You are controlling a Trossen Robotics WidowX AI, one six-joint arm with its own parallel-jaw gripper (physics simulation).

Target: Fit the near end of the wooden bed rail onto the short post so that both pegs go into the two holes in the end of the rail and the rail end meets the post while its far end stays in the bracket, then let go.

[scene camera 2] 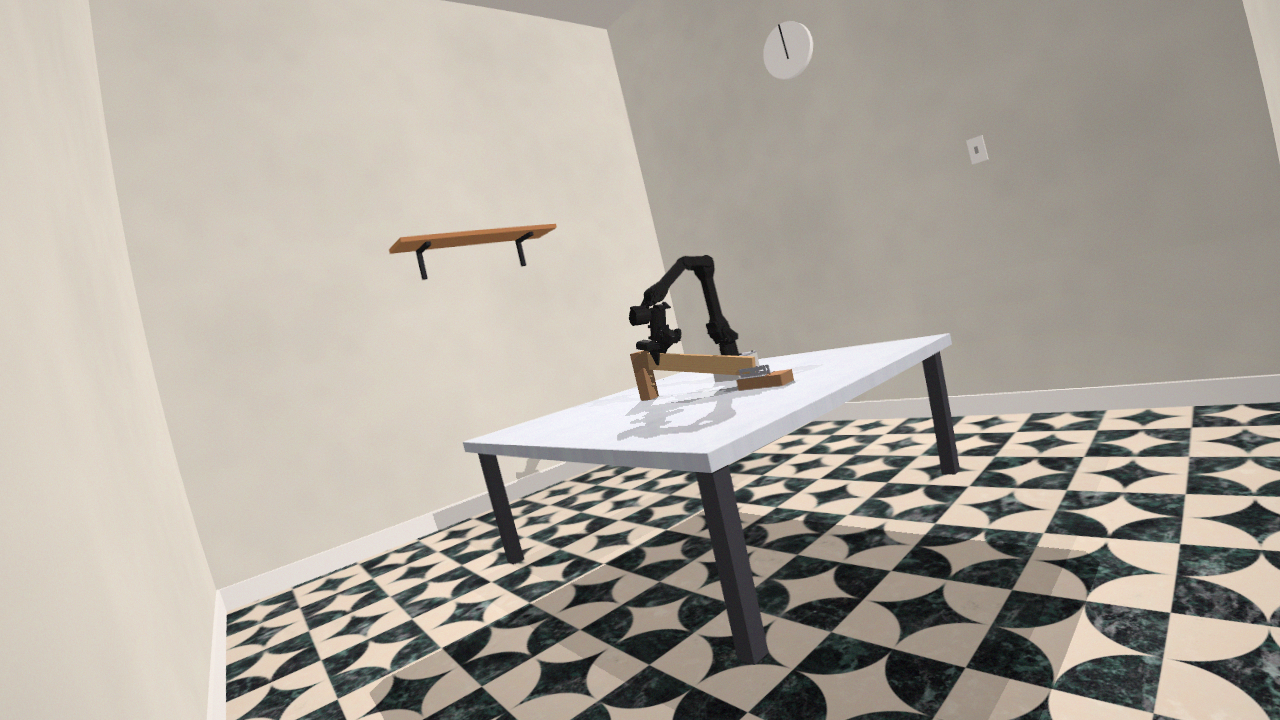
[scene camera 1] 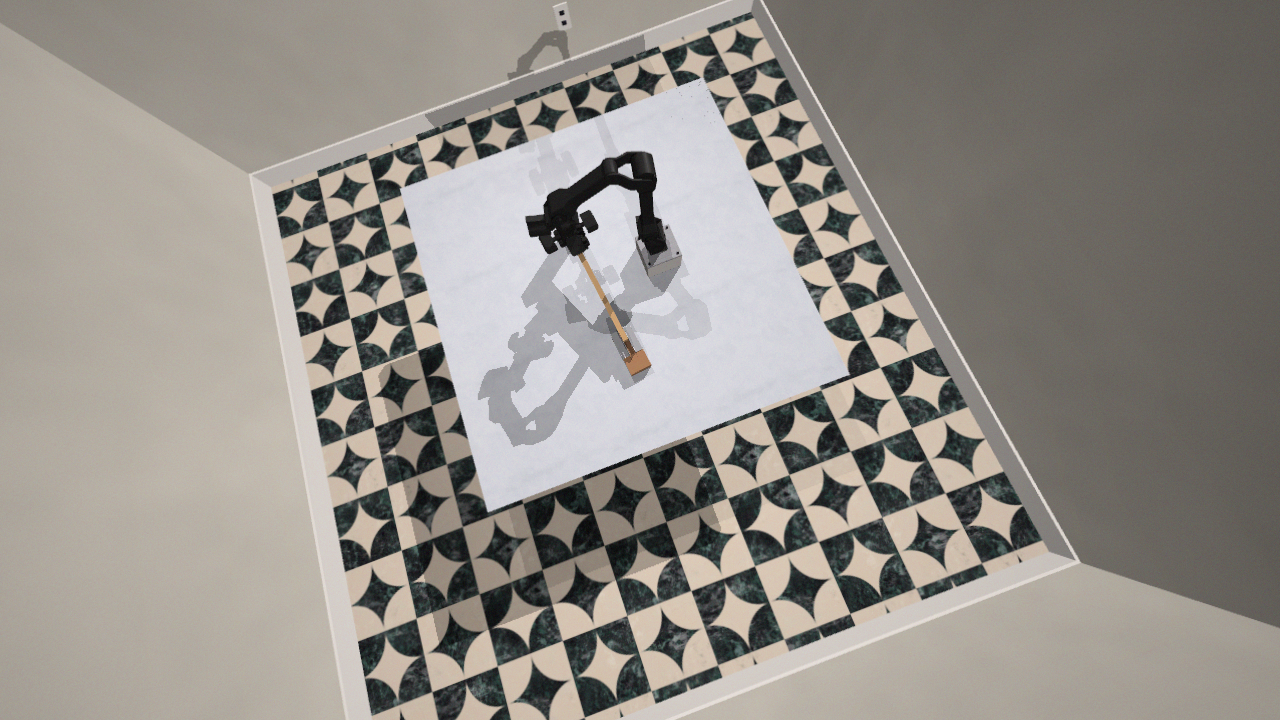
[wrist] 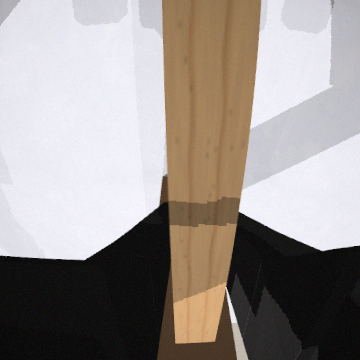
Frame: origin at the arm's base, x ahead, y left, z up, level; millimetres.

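Seen in the pictures: gripper, fingertip midpoint: (scene camera 2: 659, 364) (wrist: 190, 209); arm's base at its link origin: (scene camera 1: 656, 244).
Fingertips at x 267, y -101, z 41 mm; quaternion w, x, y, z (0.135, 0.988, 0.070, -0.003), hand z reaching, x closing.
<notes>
Pixels of each thing's top centre, then the offset from my fingertips to it. "*": a spot on its surface instead. Level surfaces: height alone.
- short wooden post at a spot on its surface: (scene camera 2: 644, 380) * dx +34, dy -65, dz -47 mm
- grey bracket at its top centre: (scene camera 2: 753, 366) (scene camera 1: 625, 339) dx -55, dy +383, dz -56 mm
- orange-brown wooden block at its top centre: (scene camera 2: 763, 374) (scene camera 1: 630, 349) dx -59, dy +414, dz -85 mm
- white table at its surface level: dz -121 mm
The long wooden bed rail (scene camera 1: 601, 292) (scene camera 2: 702, 362) (wrist: 207, 100) lies nearly level above the table. My gripper (scene camera 1: 578, 251) (scene camera 2: 657, 356) (wrist: 190, 209) points down, shut on the rail close to its near end. In scene camera 2 the short wooden post (scene camera 2: 644, 380) stands upright beside the fingers. Its top looks level with the rail's near end, with no clear gap. The pegs and holes are hidden. The arm covers the post in scene camera 1. The rail's far end sits at the grey bracket (scene camera 2: 753, 370) on an orange-brown wooden block (scene camera 1: 637, 363) (scene camera 2: 766, 381).
The arm's light grey base (scene camera 1: 661, 257) stands on the white table (scene camera 1: 751, 313) (scene camera 2: 572, 434), to the right of the rail in scene camera 1. The arm arches from it over to the rail. A wooden shelf (scene camera 2: 474, 238) is fixed to the wall behind.
</notes>
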